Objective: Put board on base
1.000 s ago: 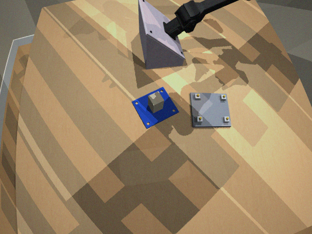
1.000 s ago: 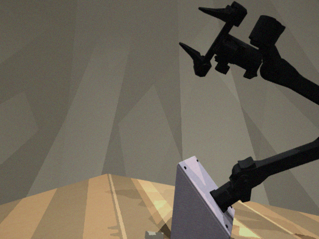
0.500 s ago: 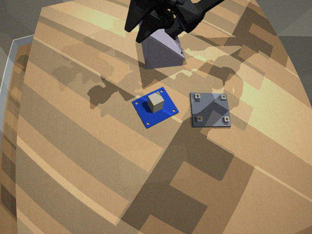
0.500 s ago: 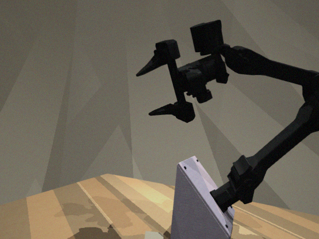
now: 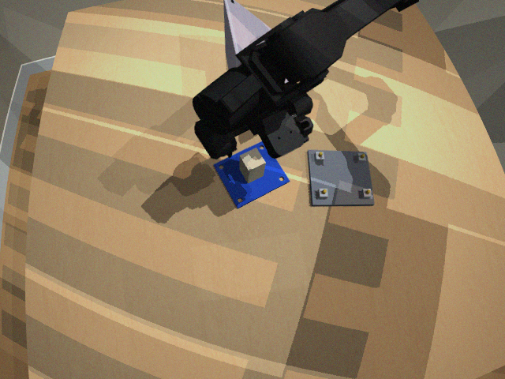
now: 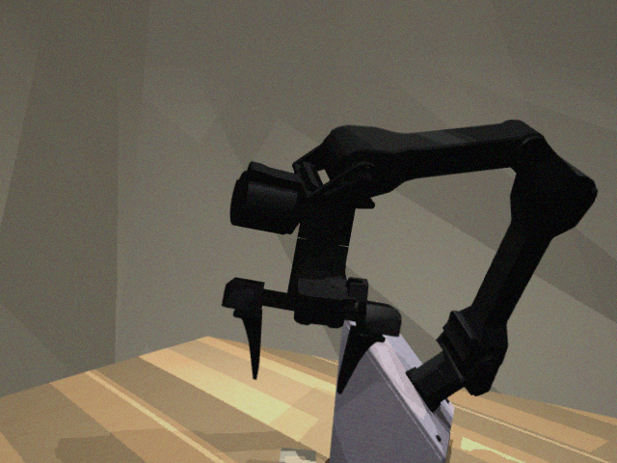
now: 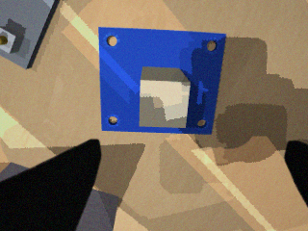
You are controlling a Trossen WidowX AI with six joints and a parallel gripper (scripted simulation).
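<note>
Right now my gripper tip is 10 mm past the flat blue board, 10 mm to the right of it and 130 mm above it. From my gripper tip the other things lie so: grey base (20 mm ahead, 210 mm to the left, 140 mm below).
</note>
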